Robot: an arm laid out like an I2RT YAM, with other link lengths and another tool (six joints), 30 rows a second.
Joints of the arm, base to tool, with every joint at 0 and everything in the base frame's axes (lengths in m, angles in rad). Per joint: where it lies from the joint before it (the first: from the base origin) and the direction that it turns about. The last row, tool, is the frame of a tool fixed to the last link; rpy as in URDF.
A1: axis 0 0 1 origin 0 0 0.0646
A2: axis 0 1 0 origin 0.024 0.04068 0.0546
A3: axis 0 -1 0 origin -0.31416 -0.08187 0
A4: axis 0 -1 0 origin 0.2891 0.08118 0.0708
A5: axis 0 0 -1 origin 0.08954 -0.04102 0.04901
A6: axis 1 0 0 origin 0.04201 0 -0.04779
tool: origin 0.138 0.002 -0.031 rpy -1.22 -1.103 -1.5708
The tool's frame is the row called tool.
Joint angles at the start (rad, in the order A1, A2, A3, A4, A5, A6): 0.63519 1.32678 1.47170 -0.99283 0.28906 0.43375
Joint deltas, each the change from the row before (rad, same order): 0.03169 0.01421 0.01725 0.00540 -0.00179 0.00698; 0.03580 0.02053 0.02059 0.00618 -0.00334 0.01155; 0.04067 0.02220 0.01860 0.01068 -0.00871 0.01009; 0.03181 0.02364 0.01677 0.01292 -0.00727 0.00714
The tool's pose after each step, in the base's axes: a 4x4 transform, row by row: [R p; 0 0 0 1], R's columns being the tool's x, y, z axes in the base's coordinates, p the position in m. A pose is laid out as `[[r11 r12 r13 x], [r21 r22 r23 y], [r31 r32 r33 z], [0 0 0 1]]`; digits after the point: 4 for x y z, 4 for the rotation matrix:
[[0.7102 0.0567 0.7018 0.3270], [-0.4035 -0.7840 0.4717 0.2095], [0.5770 -0.6181 -0.5339 0.3221], [0 0 0 1]]
[[0.7214 0.0806 0.6879 0.3247], [-0.3900 -0.7735 0.4997 0.2269], [0.5723 -0.6287 -0.5265 0.3245], [0 0 0 1]]
[[0.7370 0.1101 0.6669 0.3208], [-0.3705 -0.7594 0.5348 0.2474], [0.5653 -0.6413 -0.5189 0.3258], [0 0 0 1]]
[[0.7491 0.1333 0.6489 0.3186], [-0.3541 -0.7473 0.5623 0.2653], [0.5598 -0.6510 -0.5126 0.3261], [0 0 0 1]]

